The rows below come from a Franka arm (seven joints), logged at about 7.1 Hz.
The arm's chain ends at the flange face. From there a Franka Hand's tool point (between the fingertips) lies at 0.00 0.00 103.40 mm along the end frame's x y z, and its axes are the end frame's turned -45 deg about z.
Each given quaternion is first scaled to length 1.
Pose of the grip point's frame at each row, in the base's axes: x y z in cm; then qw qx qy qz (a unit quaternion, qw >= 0):
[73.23 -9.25 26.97 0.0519 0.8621 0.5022 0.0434]
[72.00 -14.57 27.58 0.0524 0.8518 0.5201 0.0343]
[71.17 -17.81 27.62 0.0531 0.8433 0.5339 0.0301]
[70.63 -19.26 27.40 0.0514 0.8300 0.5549 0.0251]
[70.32 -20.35 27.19 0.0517 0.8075 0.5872 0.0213]
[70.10 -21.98 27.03 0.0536 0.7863 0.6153 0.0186]
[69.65 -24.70 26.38 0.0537 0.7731 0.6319 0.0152]
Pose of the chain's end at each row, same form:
[71.92 -8.78 37.22 0.0313 0.9887 0.1341 0.0600]
[70.83 -14.02 37.84 0.0353 0.9860 0.1545 0.0517]
[70.06 -17.22 37.88 0.0375 0.9835 0.1705 0.0481]
[69.61 -18.67 37.67 0.0379 0.9791 0.1950 0.0429]
[69.34 -19.75 37.47 0.0396 0.9708 0.2335 0.0395]
[69.12 -21.35 37.30 0.0424 0.9619 0.2675 0.0377]
[68.71 -24.04 36.66 0.0438 0.9560 0.2879 0.0346]

